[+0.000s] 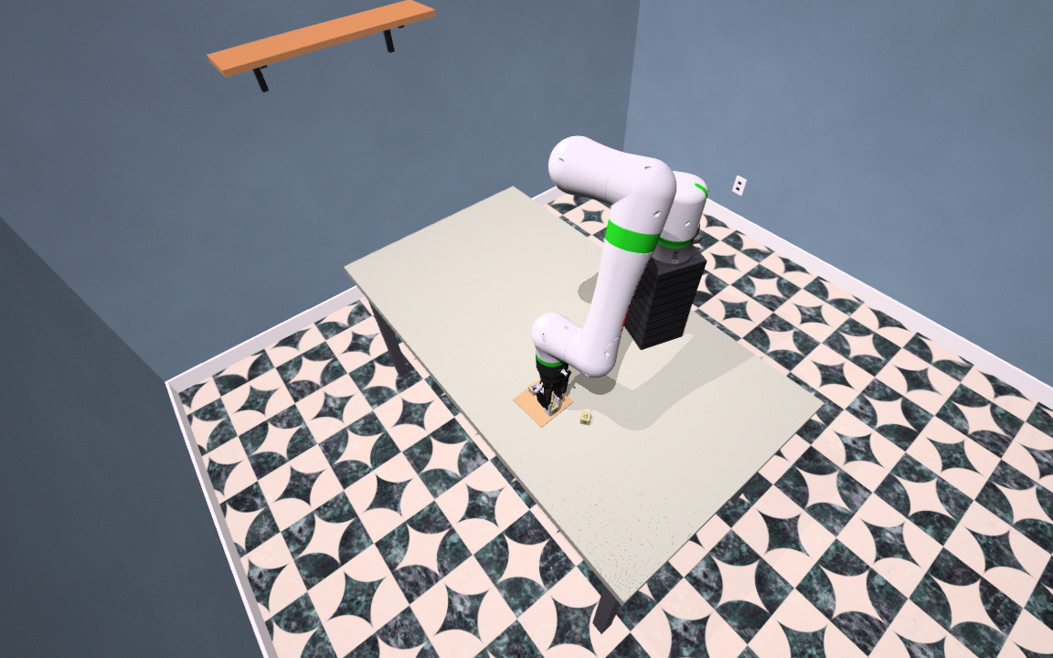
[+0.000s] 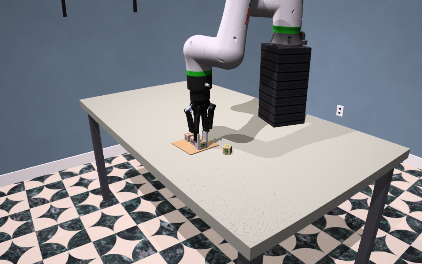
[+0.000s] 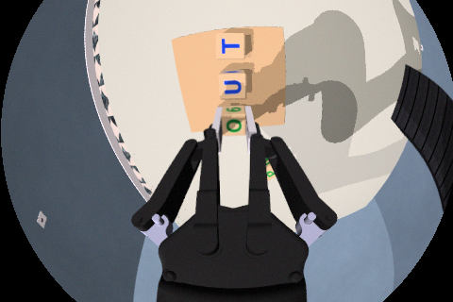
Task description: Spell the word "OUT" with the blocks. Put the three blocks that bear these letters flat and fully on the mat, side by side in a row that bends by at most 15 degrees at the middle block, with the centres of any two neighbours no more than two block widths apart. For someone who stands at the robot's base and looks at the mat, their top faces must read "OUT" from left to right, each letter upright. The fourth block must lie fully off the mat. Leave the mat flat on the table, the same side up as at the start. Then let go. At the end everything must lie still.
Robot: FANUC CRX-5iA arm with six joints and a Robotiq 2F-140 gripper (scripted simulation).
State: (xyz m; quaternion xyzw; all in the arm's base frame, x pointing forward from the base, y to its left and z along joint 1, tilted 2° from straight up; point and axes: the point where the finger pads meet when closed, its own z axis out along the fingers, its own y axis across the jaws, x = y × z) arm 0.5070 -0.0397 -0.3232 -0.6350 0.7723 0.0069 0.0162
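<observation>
The wooden block is 2 cm below my hand. Round my hand: tan mat: 1 cm behind, 5 cm to the right, 4 cm below.
</observation>
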